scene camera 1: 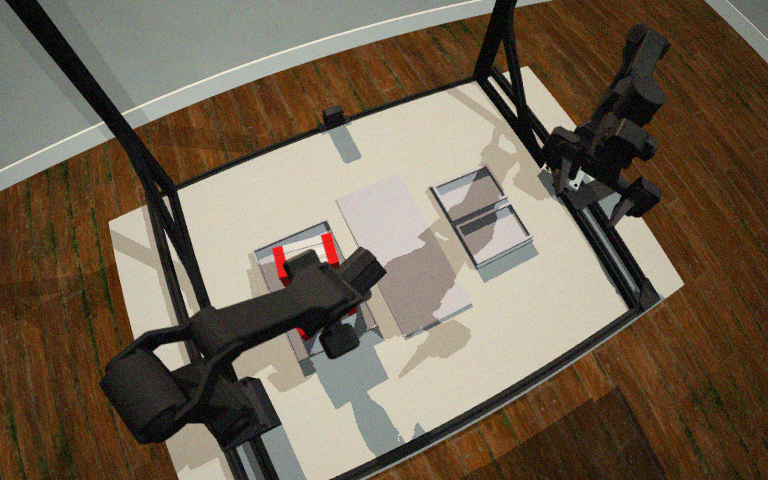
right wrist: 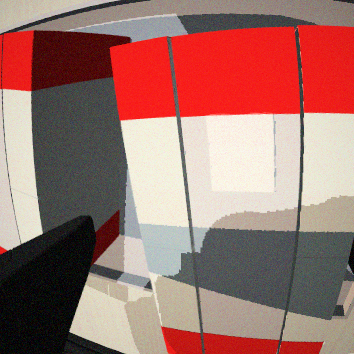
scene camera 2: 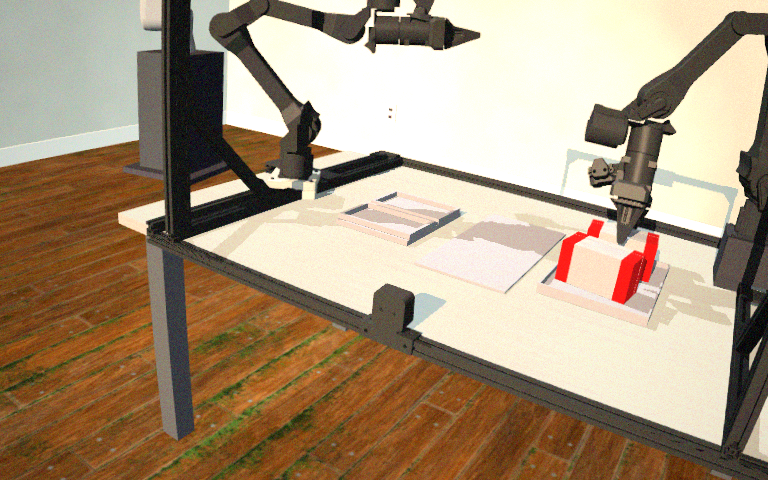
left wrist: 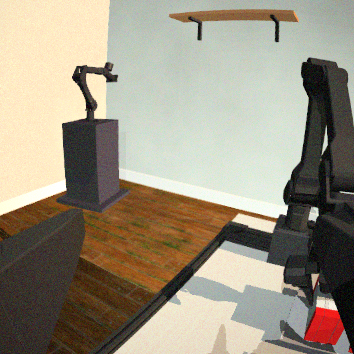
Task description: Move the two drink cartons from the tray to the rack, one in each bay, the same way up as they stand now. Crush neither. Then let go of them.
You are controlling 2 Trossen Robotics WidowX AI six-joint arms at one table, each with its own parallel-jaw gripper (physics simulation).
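Places are measured from the left arm's base along level axes (x ahead, y left, z up), in millimetres.
Pixels of known places: left gripper, fingertip midpoint: [scene camera 1: 584, 212] [scene camera 2: 477, 34] [left wrist: 203, 225]; right gripper, fingertip midpoint: [right wrist: 218, 222] [scene camera 2: 621, 243] [left wrist: 334, 303]; left arm's base, origin of the base link: [scene camera 2: 294, 175]; right arm's base, origin of the base link: [scene camera 1: 234, 413] [scene camera 2: 754, 236] [left wrist: 295, 224].
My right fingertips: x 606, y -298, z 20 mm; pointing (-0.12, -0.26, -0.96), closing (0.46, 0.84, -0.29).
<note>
Ahead of a thing's pixels: the offset from my right fingertips to its top centre. "*": to the spot under its first point. Level surfaces: height alone.
Two white drink cartons with red ends lie side by side in the grey tray {* 97 mm back, 143 mm right, 42 mm down} [scene camera 1: 293, 234] [scene camera 2: 573, 295]. The far carton {61 mm back, 74 mm right, 18 mm up} [scene camera 1: 303, 250] [scene camera 2: 596, 264] [right wrist: 15, 140] shows beside the right arm. The near carton {5 mm ahead, 10 mm left, 18 mm up} [scene camera 1: 303, 331] [right wrist: 239, 151] [left wrist: 324, 324] is mostly hidden under that arm in scene camera 1. My right gripper [right wrist: 218, 222] [scene camera 2: 619, 224] is open and hangs close over the near carton, one finger to each side. My left gripper [scene camera 1: 589, 195] [scene camera 2: 468, 34] is open and empty, high above the table edge near its base. The two-bay rack {376 mm back, 174 mm left, 36 mm down} [scene camera 1: 482, 215] [scene camera 2: 382, 228] stands empty.
A flat pale board {52 mm down} [scene camera 1: 392, 224] [scene camera 2: 496, 257] lies between the tray and the rack. Black frame posts {* 750 mm back, 2 mm left, 95 mm up} [scene camera 1: 498, 43] [scene camera 2: 177, 119] rise at the table corners. A small black block {* 386 mm back, 240 mm right, 8 mm down} [scene camera 1: 334, 115] [scene camera 2: 392, 310] sits on the table edge. A dark pedestal [left wrist: 90, 161] stands on the floor.
</note>
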